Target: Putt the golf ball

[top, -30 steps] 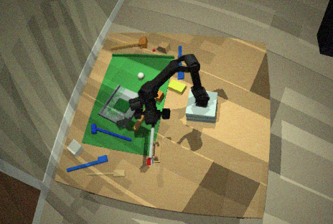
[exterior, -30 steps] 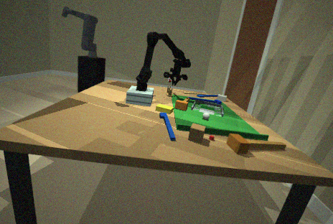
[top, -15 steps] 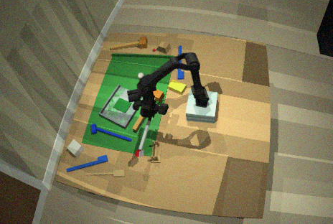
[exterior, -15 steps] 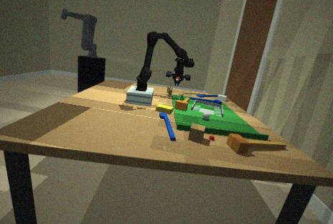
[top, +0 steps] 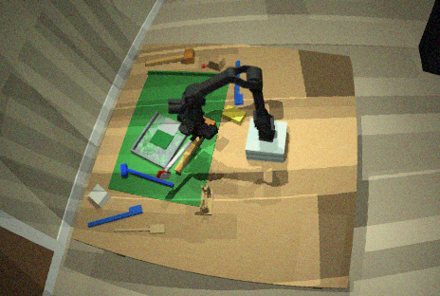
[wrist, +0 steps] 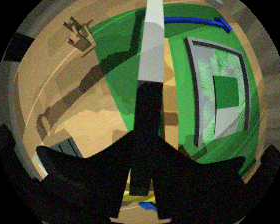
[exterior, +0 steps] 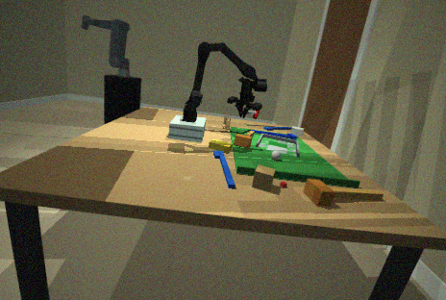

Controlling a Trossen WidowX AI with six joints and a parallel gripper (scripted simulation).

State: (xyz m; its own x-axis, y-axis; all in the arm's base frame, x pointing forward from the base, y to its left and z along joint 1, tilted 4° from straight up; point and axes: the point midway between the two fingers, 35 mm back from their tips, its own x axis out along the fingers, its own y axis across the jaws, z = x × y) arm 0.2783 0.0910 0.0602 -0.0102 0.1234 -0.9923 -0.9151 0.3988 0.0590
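Right now the yellow block is 90 mm behind my gripper tip, 210 mm to the right of it and 110 mm below it. Also, from my gripper tip: red putter (40 mm ahead, 110 mm to the left, 20 mm above); then white golf ball (170 mm ahead, 250 mm to the right, 100 mm below).
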